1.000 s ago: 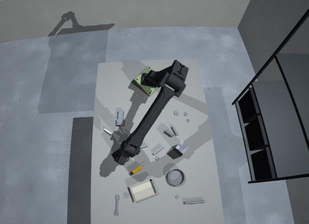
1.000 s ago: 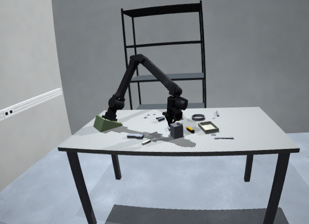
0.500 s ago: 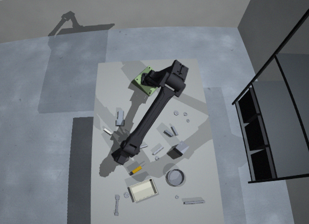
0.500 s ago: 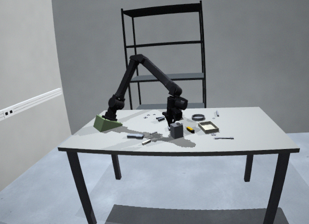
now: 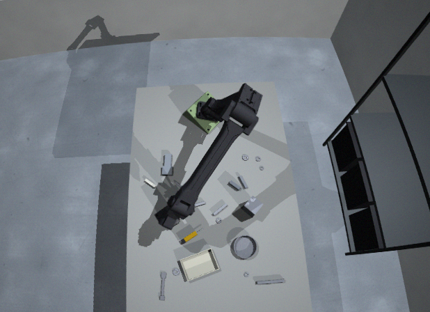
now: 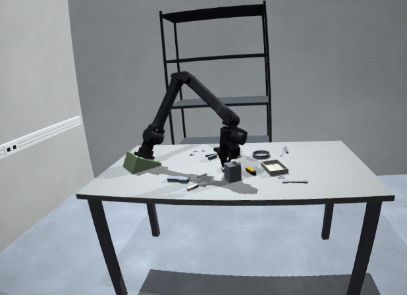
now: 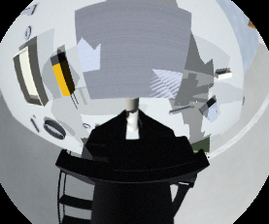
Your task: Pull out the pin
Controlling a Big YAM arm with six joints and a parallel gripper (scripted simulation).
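Right now the pale pin is 2 cm to the right of my hand and 2 cm ahead of it. From my hand the other things lie so: white bar 19 cm to the right, 10 cm behind, 4 cm below; grey block 6 cm to the right, 5 cm ahead; shallow cream tray 24 cm ahead, 8 cm to the left, 4 cm below.
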